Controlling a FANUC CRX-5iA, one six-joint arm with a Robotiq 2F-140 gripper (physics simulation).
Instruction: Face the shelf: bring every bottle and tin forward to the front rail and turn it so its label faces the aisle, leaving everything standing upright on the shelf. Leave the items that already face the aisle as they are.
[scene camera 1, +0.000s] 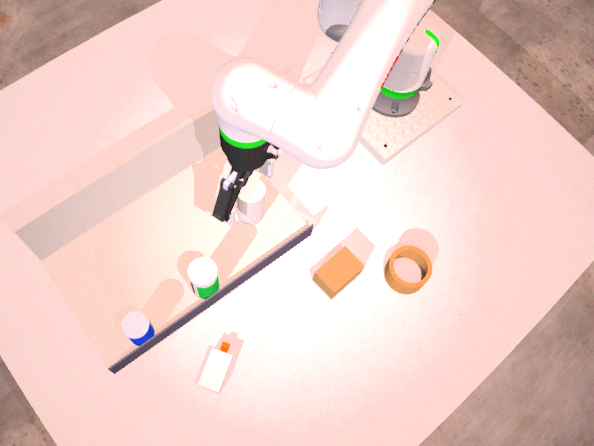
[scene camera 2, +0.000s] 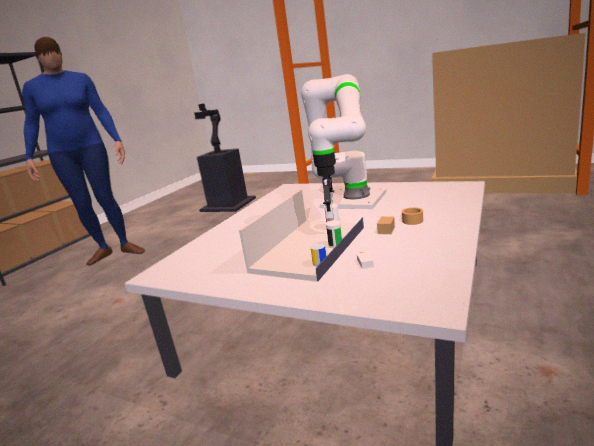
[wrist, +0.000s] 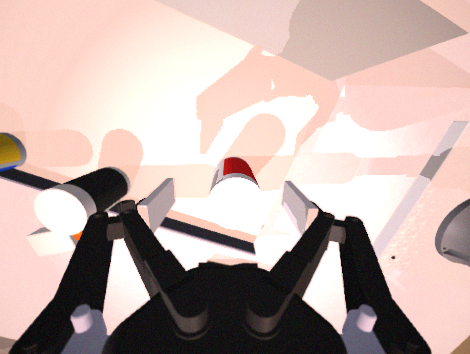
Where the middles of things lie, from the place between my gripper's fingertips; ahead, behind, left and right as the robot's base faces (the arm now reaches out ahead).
Right now my hand is 16 cm short of the shelf (scene camera 1: 137, 259), 5 cm to the left of it and 2 cm above it. Also, from my hand: dark front rail (scene camera 1: 153, 341) (18 cm ahead, 10 cm to the left, 8 cm below); then shelf back wall (scene camera 1: 69, 216) (20 cm to the right, 15 cm ahead, 2 cm below); then orange-brown block (scene camera 1: 332, 277) (23 cm to the left, 8 cm below, 5 cm behind).
